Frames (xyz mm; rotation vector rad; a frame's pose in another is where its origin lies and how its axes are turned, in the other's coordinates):
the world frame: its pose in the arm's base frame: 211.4 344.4 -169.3 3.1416 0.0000 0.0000
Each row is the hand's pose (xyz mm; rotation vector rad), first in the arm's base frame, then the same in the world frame.
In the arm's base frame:
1: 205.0 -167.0 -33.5 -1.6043 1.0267 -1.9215
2: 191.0 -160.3 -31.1 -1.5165 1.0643 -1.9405
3: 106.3 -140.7 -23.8 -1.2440 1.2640 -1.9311
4: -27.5 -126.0 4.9 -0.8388 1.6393 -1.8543
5: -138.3 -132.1 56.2 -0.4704 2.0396 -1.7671
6: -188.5 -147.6 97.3 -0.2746 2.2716 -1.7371
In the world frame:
1: -6.4 511.4 -135.8 0.5058 1.6215 0.8664
2: -20.4 504.7 -138.2 0.5380 1.6669 0.9142
3: -105.1 485.1 -145.5 0.6328 1.7532 1.1476
4: -238.9 470.4 -174.2 0.6897 1.8093 1.5995
5: -349.7 476.5 -225.5 0.5682 1.7977 2.0749
6: -399.9 492.0 -266.6 0.3973 1.7768 2.3235

